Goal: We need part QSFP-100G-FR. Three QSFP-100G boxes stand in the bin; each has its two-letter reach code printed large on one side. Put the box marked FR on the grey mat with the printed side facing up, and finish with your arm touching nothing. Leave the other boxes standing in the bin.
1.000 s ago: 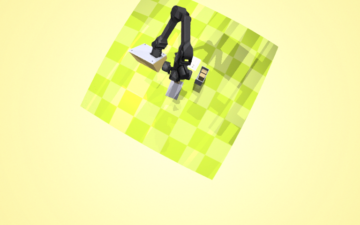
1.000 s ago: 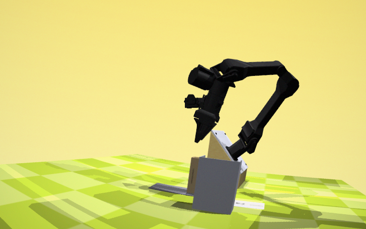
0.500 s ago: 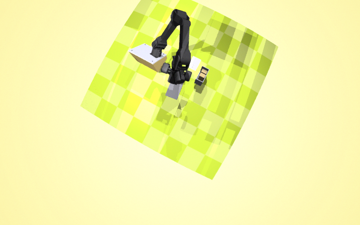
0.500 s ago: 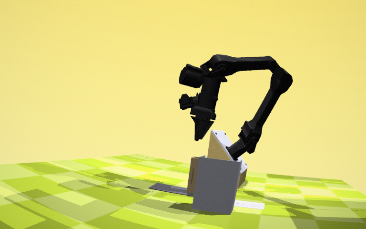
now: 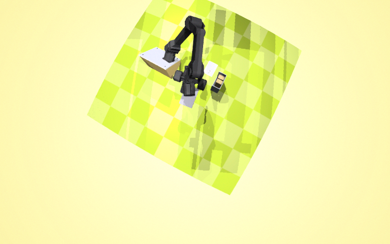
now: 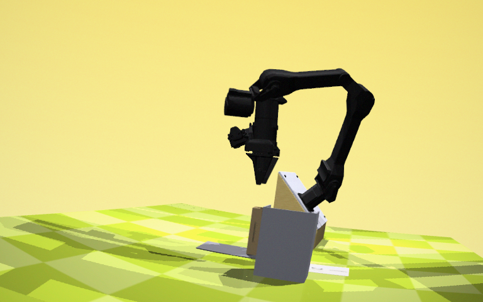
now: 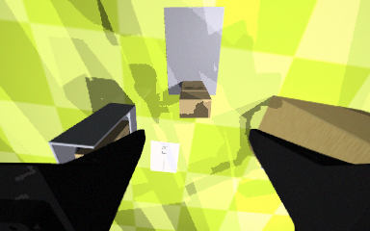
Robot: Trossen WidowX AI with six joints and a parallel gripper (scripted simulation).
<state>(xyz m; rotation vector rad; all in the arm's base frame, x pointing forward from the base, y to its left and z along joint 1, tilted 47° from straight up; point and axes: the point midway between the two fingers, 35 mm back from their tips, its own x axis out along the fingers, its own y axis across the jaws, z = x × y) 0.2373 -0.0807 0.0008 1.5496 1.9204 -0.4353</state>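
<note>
Now: the grey mat 18 cm below my gripper tip, 6 cm to the right of it and 1 cm ahead of it. From my gripper tip the other things lie so: thin white slab 21 cm to the left, 18 cm below, 2 cm ahead.
</note>
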